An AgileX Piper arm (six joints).
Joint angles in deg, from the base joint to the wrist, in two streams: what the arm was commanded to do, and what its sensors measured. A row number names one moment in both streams.
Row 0, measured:
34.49, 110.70, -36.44, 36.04, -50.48, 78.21
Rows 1 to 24, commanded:
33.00, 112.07, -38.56, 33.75, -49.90, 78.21
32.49, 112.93, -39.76, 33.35, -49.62, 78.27
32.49, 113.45, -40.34, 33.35, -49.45, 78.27
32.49, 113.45, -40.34, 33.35, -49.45, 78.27
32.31, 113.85, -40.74, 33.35, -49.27, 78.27
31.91, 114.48, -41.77, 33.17, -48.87, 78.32
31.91, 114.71, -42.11, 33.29, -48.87, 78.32
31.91, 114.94, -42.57, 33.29, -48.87, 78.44
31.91, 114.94, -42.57, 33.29, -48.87, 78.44
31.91, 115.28, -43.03, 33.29, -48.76, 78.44
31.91, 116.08, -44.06, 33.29, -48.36, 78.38
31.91, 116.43, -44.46, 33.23, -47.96, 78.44
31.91, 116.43, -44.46, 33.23, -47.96, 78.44
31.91, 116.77, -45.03, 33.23, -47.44, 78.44
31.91, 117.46, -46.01, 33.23, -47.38, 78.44
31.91, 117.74, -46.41, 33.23, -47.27, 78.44
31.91, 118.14, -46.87, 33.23, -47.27, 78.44
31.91, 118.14, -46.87, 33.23, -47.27, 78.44
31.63, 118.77, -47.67, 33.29, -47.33, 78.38
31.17, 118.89, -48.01, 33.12, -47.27, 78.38
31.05, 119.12, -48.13, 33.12, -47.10, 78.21
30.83, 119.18, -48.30, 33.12, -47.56, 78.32
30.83, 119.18, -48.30, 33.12, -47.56, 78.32
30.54, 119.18, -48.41, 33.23, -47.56, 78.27
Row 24, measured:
31.17, 119.18, -47.78, 33.58, -47.50, 78.32
